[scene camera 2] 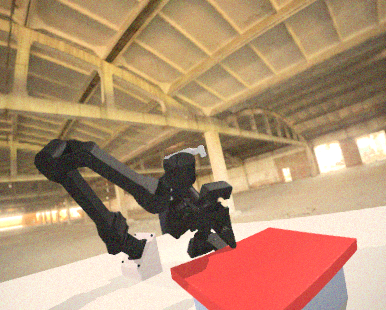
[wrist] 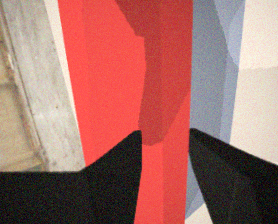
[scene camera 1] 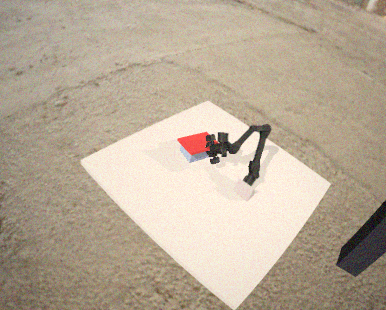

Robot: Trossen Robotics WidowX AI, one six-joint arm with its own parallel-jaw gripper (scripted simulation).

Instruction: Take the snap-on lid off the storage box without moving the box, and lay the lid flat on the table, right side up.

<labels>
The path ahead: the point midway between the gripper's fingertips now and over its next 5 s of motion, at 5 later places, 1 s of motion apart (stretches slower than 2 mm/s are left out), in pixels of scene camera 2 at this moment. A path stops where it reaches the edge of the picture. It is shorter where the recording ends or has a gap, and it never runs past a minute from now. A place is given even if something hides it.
My gripper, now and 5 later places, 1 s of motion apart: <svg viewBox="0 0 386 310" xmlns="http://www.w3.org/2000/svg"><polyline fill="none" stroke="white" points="232,252 233,252 234,253 234,249 234,229 238,206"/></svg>
</labels>
